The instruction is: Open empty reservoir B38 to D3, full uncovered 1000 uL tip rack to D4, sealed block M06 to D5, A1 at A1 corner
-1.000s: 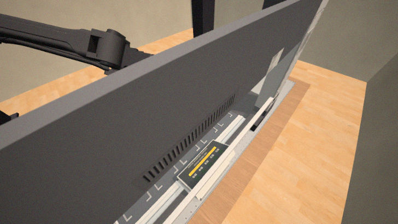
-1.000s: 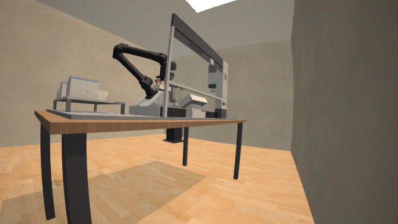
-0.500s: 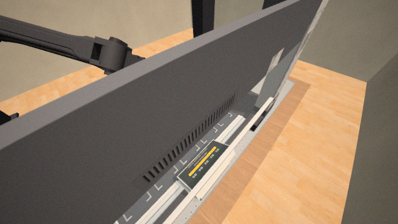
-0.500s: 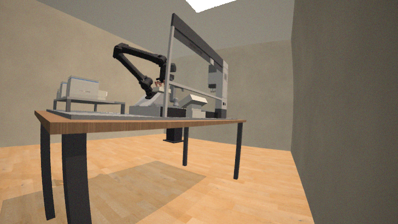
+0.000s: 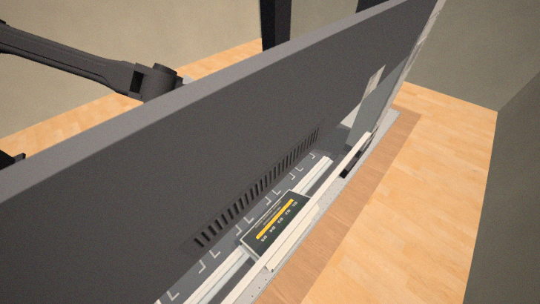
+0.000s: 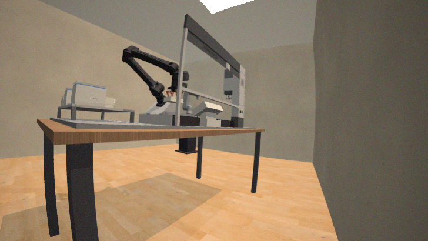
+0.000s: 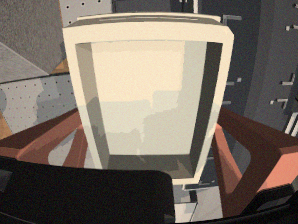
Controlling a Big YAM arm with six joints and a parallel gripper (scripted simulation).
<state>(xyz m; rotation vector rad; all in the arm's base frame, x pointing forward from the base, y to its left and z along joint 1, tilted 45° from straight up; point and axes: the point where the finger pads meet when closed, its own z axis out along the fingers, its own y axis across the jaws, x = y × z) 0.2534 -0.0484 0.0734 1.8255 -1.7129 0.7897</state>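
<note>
Now: hand 170 mm above the rg label. Also, from my hand: shelf label: 90 mm behind, 360 mm to the right, 180 mm below; regrip nest rg: 180 mm below; cream one-well reservoir: 10 mm below.
</note>
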